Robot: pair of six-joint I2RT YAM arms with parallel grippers.
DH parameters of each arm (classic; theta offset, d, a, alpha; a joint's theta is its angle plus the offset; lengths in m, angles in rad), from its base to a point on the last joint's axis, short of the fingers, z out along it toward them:
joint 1: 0 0.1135 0.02 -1.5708
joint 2: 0 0 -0.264 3.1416
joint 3: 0.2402 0 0.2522 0
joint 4: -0.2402 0 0.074 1.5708
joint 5: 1.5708 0 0 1.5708
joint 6: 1.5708 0.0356 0 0
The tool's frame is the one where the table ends.
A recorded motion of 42 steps. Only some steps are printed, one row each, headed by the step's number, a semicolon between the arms.
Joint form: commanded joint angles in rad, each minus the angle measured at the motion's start. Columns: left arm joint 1, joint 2, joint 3, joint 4, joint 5, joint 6; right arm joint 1, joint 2, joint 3, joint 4, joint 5, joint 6.
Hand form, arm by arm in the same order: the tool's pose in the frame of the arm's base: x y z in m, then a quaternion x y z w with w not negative. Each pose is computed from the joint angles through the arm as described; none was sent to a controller.
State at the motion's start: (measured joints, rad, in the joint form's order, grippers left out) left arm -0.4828 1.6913 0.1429 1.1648 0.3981 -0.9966; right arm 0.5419 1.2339 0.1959 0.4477 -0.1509 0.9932
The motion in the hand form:
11: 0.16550 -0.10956 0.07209 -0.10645 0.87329 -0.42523 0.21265; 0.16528 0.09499 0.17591 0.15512 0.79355 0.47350 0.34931
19: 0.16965 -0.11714 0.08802 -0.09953 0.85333 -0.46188 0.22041; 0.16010 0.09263 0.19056 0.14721 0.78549 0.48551 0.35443
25: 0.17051 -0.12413 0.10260 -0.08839 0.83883 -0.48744 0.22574; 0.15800 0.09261 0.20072 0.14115 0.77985 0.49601 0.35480
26: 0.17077 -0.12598 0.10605 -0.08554 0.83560 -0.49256 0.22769; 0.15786 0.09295 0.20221 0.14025 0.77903 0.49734 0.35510
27: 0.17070 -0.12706 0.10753 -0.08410 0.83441 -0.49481 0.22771; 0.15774 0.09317 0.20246 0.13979 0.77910 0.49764 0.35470
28: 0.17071 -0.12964 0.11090 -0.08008 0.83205 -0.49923 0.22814; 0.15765 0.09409 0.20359 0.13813 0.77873 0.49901 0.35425
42: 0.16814 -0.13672 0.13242 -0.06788 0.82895 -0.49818 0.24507; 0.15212 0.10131 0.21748 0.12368 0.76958 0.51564 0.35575
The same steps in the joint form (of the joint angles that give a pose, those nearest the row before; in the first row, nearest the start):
11: -0.0341 -0.0489 -0.0182 -0.2804 -0.0105 0.0390; -0.0673 -0.2975 0.0234 -0.0541 -0.1034 0.0509
19: -0.0521 -0.1180 0.0011 -0.2824 0.0154 -0.0052; -0.0688 -0.3863 0.0479 -0.1359 -0.1197 0.0521
25: -0.0768 -0.1889 0.0183 -0.3064 0.0270 -0.0326; -0.0665 -0.4246 0.0713 -0.1759 -0.1343 0.0579
26: -0.0836 -0.2040 0.0236 -0.3121 0.0270 -0.0376; -0.0645 -0.4275 0.0753 -0.1795 -0.1344 0.0588
27: -0.0880 -0.2105 0.0263 -0.3159 0.0269 -0.0405; -0.0631 -0.4280 0.0762 -0.1809 -0.1344 0.0591
28: -0.0983 -0.2247 0.0337 -0.3260 0.0261 -0.0446; -0.0583 -0.4276 0.0800 -0.1820 -0.1337 0.0599
42: -0.1394 -0.3629 0.0727 -0.4771 -0.0214 -0.0337; -0.0053 -0.4608 0.1121 -0.2074 -0.1135 0.0733

